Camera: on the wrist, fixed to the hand. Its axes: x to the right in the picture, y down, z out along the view.
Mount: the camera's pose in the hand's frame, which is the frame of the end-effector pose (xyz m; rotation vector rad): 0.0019 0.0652 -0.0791 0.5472 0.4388 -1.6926
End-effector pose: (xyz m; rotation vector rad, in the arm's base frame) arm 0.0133 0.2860 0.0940 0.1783 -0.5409 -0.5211
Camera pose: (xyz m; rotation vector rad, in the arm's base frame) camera 0.0846 0.3429 0.0472 1.2958 0.0476 -1.9025
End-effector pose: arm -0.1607 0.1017 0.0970 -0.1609 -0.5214 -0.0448
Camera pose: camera -0.1147 0.1530 0.0211 0.8506 -0.0852 -1.5366
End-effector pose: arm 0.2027 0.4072 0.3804 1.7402 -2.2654 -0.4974
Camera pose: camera 0.1755 0.4110 0.4792 -3.0302 0.1622 -0.3200
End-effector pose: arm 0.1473 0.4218 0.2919 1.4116 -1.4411 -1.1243
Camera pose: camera 0.2049 0.4140 0.3763 -2.7691 -0.0986 0.9610
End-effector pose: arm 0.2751 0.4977 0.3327 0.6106 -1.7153 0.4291
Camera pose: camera 0.2969 0.5954 0.3551 1.8888 -0.2351 -0.2292
